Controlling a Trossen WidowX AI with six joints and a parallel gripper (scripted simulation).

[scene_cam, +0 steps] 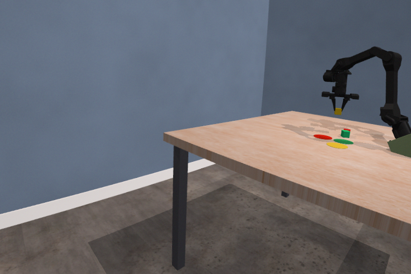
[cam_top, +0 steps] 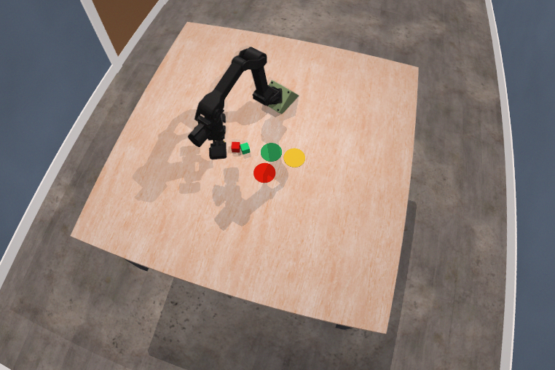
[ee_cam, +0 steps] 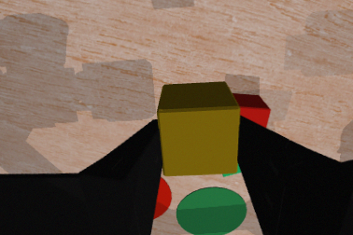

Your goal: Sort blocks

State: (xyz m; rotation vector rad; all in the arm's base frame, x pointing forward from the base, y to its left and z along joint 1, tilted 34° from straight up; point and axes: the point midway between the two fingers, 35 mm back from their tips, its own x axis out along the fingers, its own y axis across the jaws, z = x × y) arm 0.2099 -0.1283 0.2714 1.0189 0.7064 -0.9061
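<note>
Right now the yellow circle is 10 mm behind my hand, 290 mm to the left of it and 150 mm below it. Round my hand: yellow block (40 mm below); then green block (50 mm behind, 90 mm to the left, 140 mm below); then red block (60 mm behind, 50 mm to the left, 140 mm below).
</note>
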